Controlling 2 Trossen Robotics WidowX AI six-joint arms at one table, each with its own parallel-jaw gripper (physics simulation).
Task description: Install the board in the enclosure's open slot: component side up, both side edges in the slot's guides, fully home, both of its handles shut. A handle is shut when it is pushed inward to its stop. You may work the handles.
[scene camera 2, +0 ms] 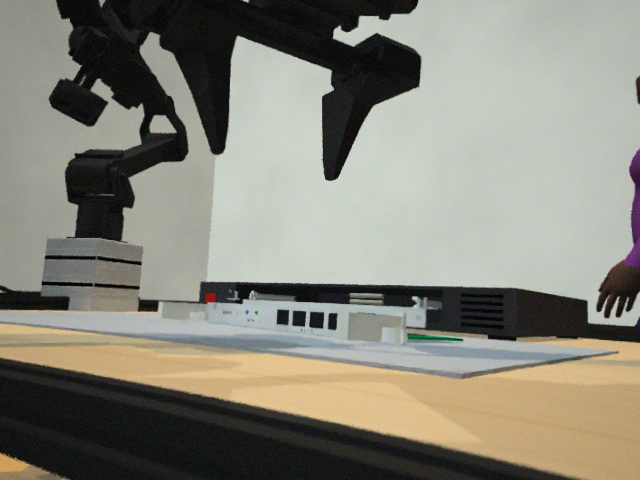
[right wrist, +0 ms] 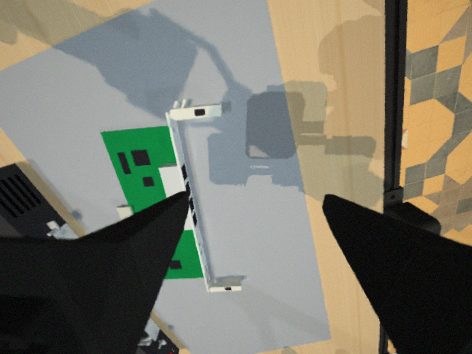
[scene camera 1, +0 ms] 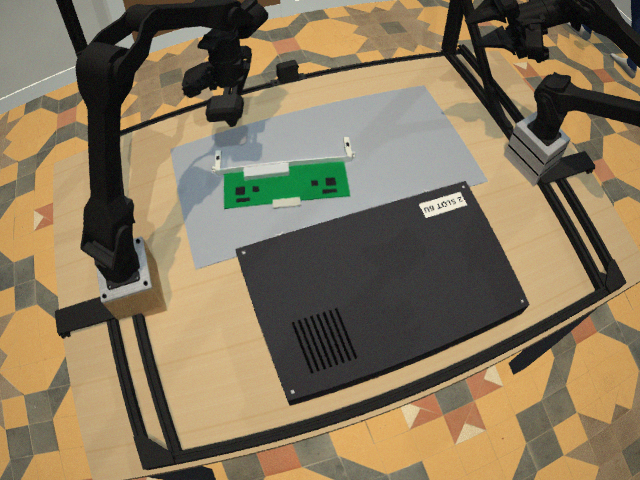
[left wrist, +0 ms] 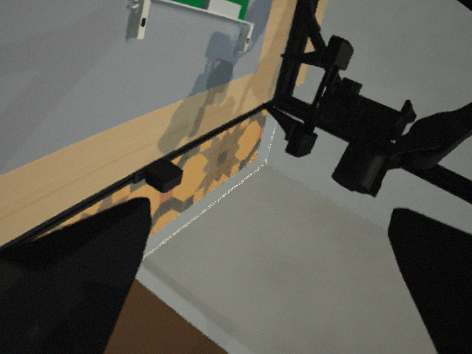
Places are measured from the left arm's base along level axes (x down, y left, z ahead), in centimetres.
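Pixels of known places: left gripper, between the fingertips: (scene camera 2: 114, 71) (scene camera 1: 470, 33) (left wrist: 272, 216); right gripper, between the fingertips: (scene camera 2: 278, 167) (right wrist: 256, 199) (left wrist: 271, 80); left arm's base, origin of its link: (scene camera 2: 97, 242) (scene camera 1: 544, 131); right arm's base, origin of its link: (scene camera 1: 121, 268).
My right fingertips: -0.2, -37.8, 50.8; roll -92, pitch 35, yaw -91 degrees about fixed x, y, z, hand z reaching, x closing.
For each thing: its top centre in the pictures, then the offset to it from my right fingertips, as dx, dy, dz. "*": a spot on its surface instead. Level surfaces: height alone.
- dark enclosure, centre of its top: (scene camera 2: 381, 289) (scene camera 1: 389, 275) +6.1, +41.2, -4.1
- grey mat, height of its surface: dx +10.9
- wooden table, height of its surface: dx +11.1
- small black box, a spot on its surface: (left wrist: 164, 176) (scene camera 1: 294, 69) * +6.8, -10.3, -19.8
The green board (scene camera 1: 305, 194) (scene camera 2: 434, 337) (left wrist: 242, 7) (right wrist: 155, 140) lies flat on the grey mat, chips up, its white front panel turned away from the enclosure. Its handles (scene camera 1: 217, 159) (scene camera 1: 347, 145) (right wrist: 205, 111) (right wrist: 227, 288) stick straight out from the panel, open. The dark enclosure (scene camera 1: 392, 279) (scene camera 2: 547, 310) lies next to the mat; its slotted front faces the board's rear edge, partly hidden behind the panel in scene camera 2. My right gripper (scene camera 2: 274, 165) (right wrist: 256, 199) is open and empty, high above the mat. My left gripper (left wrist: 272, 216) (scene camera 1: 474, 28) is open and empty, raised away from the board.
The grey mat (scene camera 1: 403, 129) lies on the wooden table (scene camera 1: 206, 361), partly beside the enclosure. Black rails edge the table, with a small black box (scene camera 1: 287, 70) (left wrist: 164, 176) at the far rail. A person's arm (scene camera 2: 631, 253) shows at the right of scene camera 2.
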